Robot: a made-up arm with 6 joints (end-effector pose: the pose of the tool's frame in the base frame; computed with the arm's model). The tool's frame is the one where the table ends. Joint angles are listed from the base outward.
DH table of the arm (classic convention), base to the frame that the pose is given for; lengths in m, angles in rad. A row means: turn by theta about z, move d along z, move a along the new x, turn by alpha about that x. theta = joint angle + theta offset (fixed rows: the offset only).
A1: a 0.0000, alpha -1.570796, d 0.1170, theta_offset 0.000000
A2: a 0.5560, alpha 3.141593, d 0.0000, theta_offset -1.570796
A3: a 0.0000, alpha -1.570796, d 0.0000, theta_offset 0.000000
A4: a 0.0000, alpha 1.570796, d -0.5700, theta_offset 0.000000
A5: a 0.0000, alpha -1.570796, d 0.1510, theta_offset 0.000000
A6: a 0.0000, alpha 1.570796, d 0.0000, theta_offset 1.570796
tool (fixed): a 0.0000, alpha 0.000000, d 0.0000, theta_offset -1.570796
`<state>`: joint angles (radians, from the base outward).
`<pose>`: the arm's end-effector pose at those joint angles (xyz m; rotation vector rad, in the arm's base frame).
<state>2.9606 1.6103 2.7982 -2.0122 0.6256 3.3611</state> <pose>-0.8922 0.0977 0.5728 0.3569 -1.0389 1.7493</pose>
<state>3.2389 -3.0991 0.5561 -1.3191 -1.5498 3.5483</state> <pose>0.5855 0.0949 -0.5912 0.3972 -0.5838 -1.2121</pose>
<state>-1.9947 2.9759 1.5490 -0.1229 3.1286 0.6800</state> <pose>-0.2004 -0.0798 -0.9981 -2.1528 -0.4762 -2.0004</pose>
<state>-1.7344 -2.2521 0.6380 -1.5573 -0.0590 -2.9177</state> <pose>0.1521 0.9341 0.0549 1.2873 0.7303 1.2849</pose>
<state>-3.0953 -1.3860 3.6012 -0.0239 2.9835 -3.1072</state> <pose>0.3879 0.1691 -0.3304 -0.0165 -1.4544 -0.0013</pose>
